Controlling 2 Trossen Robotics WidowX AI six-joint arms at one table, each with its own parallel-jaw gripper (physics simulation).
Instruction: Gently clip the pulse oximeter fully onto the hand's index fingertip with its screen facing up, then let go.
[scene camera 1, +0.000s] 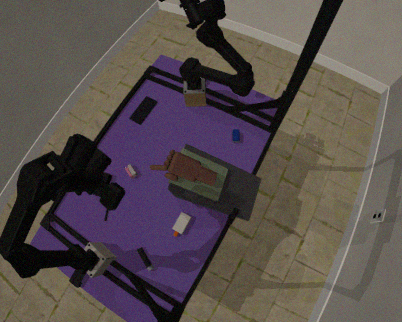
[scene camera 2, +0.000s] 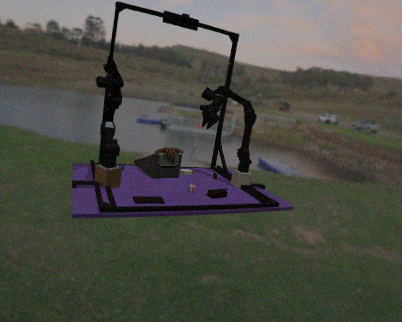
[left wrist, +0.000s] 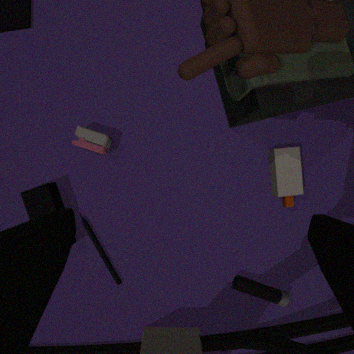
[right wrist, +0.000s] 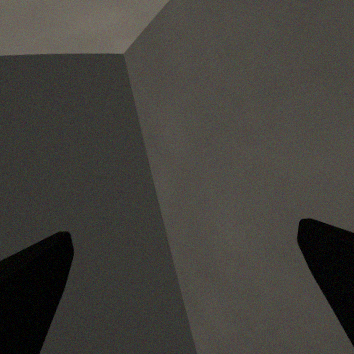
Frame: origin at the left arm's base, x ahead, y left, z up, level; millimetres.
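Seen in the pictures: left gripper, between the fingertips: (scene camera 1: 112, 180) (scene camera 2: 204, 127) (left wrist: 194, 223); right gripper, between the fingertips: (scene camera 2: 111, 60) (right wrist: 186, 236); left arm's base, origin of its link: (scene camera 1: 90, 259) (scene camera 2: 242, 171); right arm's base, origin of its link: (scene camera 1: 194, 84) (scene camera 2: 108, 165).
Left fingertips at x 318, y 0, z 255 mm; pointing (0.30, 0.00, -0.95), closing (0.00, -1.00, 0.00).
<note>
Offsets run from my left fingertips to a thing's middle.
The pulse oximeter @[61 mm ahead, 140 mm left, 344 mm down] (scene camera 1: 130, 171) (scene camera 2: 192, 188) (left wrist: 92, 139), a small clip with a white half and a pink half, lies on the purple mat and appears to rest on its side; its screen cannot be made out. The brown hand (scene camera 1: 192, 169) (scene camera 2: 170, 151) (left wrist: 280, 25) rests on a green pad, its index finger (scene camera 1: 159, 167) (left wrist: 207, 59) sticking out over the mat, apart from the oximeter. My left gripper (scene camera 2: 207, 121) (left wrist: 194, 223) is open and empty, high above the mat. My right gripper (right wrist: 186, 236) is open and empty, raised and facing the walls.
A dark wedge stand (scene camera 1: 242, 192) (scene camera 2: 150, 165) bears the hand. A white box @[10 mm ahead, 187 mm right, 346 mm down] (scene camera 1: 182, 223) (left wrist: 288, 172) with an orange tab, a black cylinder @[191 mm back, 155 mm right, 347 mm down] (scene camera 1: 145, 258) (left wrist: 257, 290), a thin black pen @[123 mm back, 128 mm left, 355 mm down] (left wrist: 101, 250), a black block @[69 mm back, 211 mm left, 342 mm down] (scene camera 2: 217, 193) (left wrist: 42, 200), a black slab @[338 mm ahead, 312 mm left, 356 mm down] (scene camera 1: 143, 110) and a blue item @[473 mm ahead, 148 mm right, 344 mm down] (scene camera 1: 236, 135) lie around.
</note>
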